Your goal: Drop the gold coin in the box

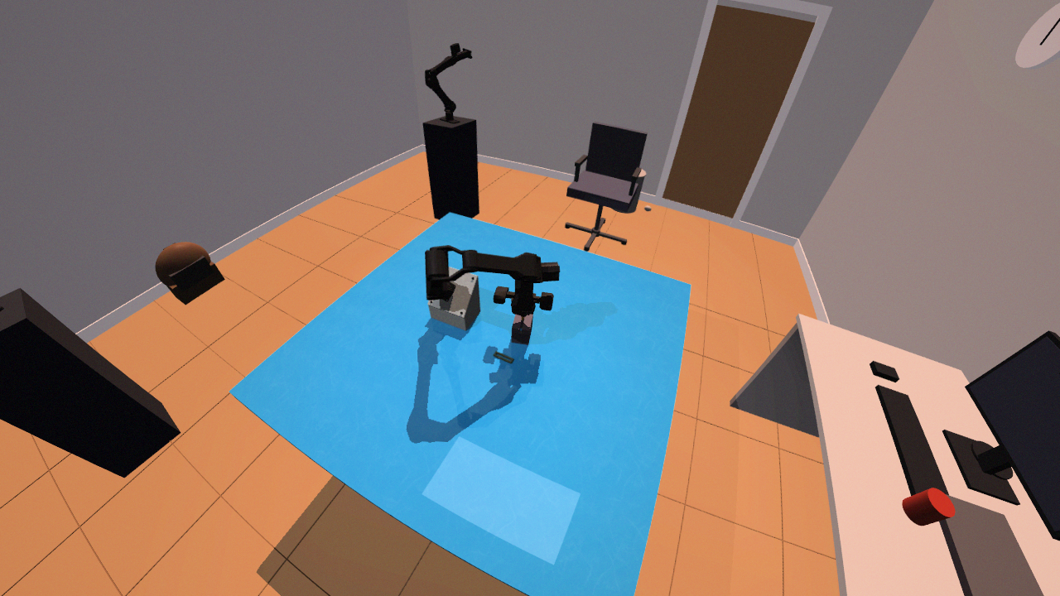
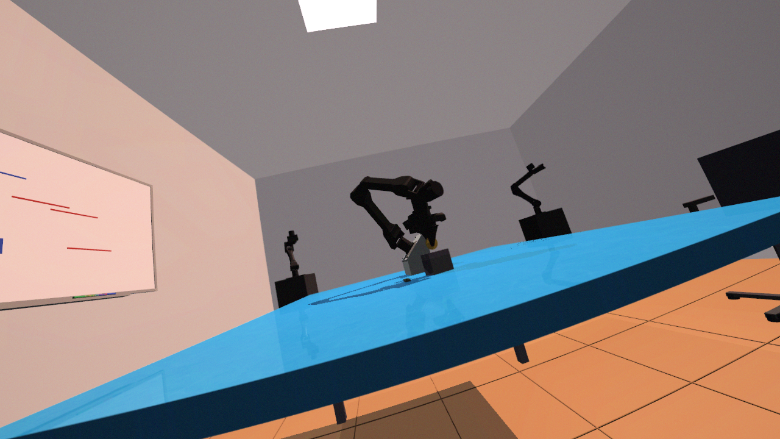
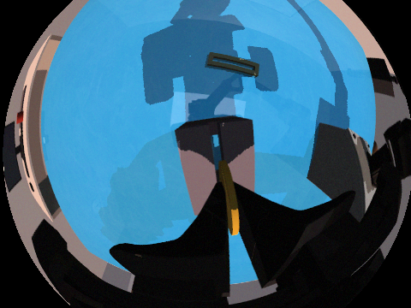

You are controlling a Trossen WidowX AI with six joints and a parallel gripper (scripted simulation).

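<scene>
My gripper tip is now 10 mm below the thin gold coin.
</scene>
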